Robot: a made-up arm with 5 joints.
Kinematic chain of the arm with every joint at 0, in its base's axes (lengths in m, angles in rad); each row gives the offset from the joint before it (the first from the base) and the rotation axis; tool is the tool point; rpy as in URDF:
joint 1: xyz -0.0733 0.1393 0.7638 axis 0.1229 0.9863 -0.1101
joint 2: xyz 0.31 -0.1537 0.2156 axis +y
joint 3: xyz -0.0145 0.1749 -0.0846 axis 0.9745 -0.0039 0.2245
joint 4: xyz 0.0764 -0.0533 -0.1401 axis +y
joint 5: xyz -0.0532 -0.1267 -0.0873 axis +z
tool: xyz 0.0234 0.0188 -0.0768 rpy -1.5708 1.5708 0
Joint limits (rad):
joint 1: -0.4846..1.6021
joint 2: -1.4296..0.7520
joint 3: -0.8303..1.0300
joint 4: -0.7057..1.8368
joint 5: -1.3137..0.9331
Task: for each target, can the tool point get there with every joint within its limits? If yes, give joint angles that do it. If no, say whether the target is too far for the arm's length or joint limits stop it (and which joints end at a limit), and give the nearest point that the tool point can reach.
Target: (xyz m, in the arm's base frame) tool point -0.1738 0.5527 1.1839
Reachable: no: joint limits stop it (at a limit: joint 2, joint 3, joint 5) | nearest point -0.0719 0.2522 0.7900 | short by 0.506 m
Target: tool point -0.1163 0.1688 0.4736
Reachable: yes | joints 0.9827 0.3288 0.4157 -0.0938 0.4860
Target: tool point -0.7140 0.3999 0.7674
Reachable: no: joint limits stop it (at a limit: joint 1, joint 5) | nearest point -0.2719 0.2471 0.6020 | short by 0.496 m
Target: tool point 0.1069 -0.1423 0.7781
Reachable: yes | joints 0.0416 0.3989 -0.6193 0.2946 -0.2945
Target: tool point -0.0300 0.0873 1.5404
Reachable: no: joint limits stop it (at a limit: joint 1, joint 2, joint 3, joint 4, joint 5) | nearest point -0.0114 0.0185 1.1461 | short by 0.401 m
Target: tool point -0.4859 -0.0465 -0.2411
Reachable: no: too far | nearest point -0.1609 0.0514 0.1160 | short by 0.493 m
